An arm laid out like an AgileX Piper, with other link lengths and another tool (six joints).
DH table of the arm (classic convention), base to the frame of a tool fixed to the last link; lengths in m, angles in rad. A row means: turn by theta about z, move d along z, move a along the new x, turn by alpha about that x. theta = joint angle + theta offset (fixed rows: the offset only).
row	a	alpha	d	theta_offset
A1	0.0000	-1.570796	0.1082	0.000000
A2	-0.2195	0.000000	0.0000	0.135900
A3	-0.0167	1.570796	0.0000	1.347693
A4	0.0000	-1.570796	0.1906	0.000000
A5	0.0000	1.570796	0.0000	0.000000
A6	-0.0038	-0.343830	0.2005	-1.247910
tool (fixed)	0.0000	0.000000	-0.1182	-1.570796
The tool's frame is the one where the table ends.
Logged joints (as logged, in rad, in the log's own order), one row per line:
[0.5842 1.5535 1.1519 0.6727 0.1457 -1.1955]
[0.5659 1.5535 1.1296 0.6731 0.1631 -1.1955]
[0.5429 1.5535 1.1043 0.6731 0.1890 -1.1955]
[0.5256 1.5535 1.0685 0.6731 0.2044 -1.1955]
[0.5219 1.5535 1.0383 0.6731 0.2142 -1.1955]
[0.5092 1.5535 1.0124 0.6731 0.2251 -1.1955]
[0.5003 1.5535 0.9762 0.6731 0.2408 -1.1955]
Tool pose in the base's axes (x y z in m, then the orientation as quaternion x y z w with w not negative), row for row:
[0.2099 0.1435 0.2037 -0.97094 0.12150 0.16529 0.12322]
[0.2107 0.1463 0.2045 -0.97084 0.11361 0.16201 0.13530]
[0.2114 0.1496 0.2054 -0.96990 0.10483 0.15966 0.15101]
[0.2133 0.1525 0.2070 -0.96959 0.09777 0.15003 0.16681]
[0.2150 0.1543 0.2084 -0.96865 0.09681 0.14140 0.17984]
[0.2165 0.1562 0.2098 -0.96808 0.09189 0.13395 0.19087]
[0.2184 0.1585 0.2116 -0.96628 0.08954 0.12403 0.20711]
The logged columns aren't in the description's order. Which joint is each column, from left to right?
Columns, left to right: A6, A2, A5, A1, A4, A3.
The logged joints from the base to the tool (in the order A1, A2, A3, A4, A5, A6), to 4 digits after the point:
[0.6727 1.5535 -1.1955 0.1457 1.1519 0.5842]
[0.6731 1.5535 -1.1955 0.1631 1.1296 0.5659]
[0.6731 1.5535 -1.1955 0.1890 1.1043 0.5429]
[0.6731 1.5535 -1.1955 0.2044 1.0685 0.5256]
[0.6731 1.5535 -1.1955 0.2142 1.0383 0.5219]
[0.6731 1.5535 -1.1955 0.2251 1.0124 0.5092]
[0.6731 1.5535 -1.1955 0.2408 0.9762 0.5003]

